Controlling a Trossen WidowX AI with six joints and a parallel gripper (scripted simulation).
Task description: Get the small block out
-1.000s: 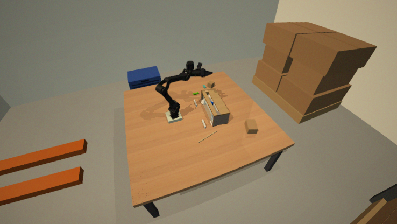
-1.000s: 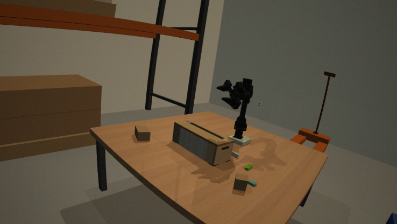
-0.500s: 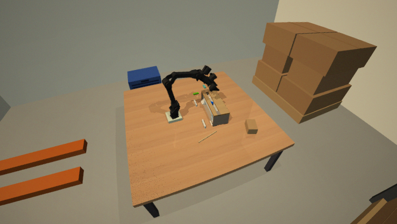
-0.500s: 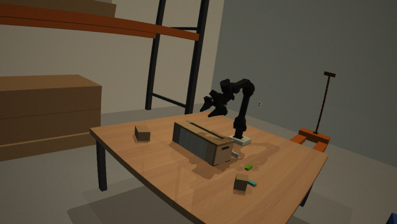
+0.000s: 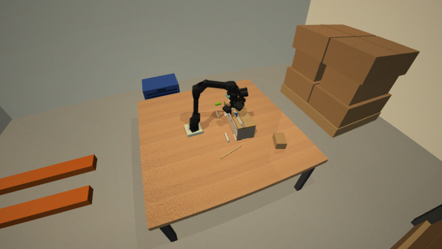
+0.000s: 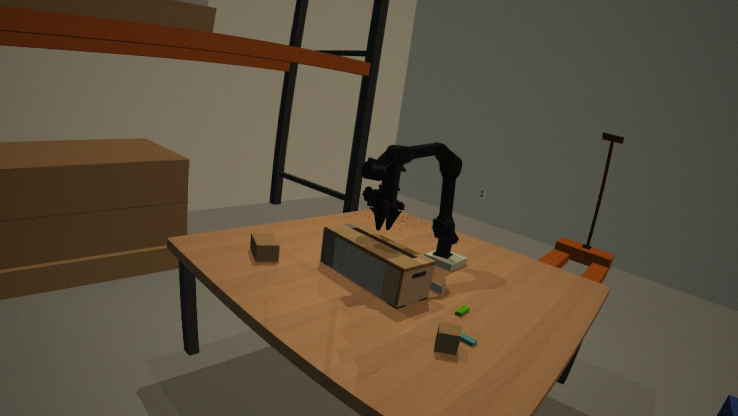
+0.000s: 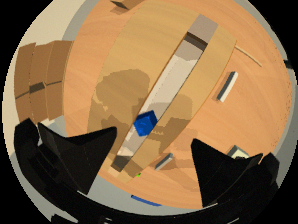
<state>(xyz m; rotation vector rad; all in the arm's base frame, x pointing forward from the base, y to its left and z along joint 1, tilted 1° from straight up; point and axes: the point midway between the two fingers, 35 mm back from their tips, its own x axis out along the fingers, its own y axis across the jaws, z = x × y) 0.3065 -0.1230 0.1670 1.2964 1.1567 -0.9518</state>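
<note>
The box is 10 cm below my gripper tip, 3 cm to the left of it and 1 cm ahead of it. From my gripper tip the other things lie so: thin stick 22 cm to the right, 18 cm behind, 16 cm below; cardboard cube 37 cm to the left, 28 cm ahead, 13 cm below.
</note>
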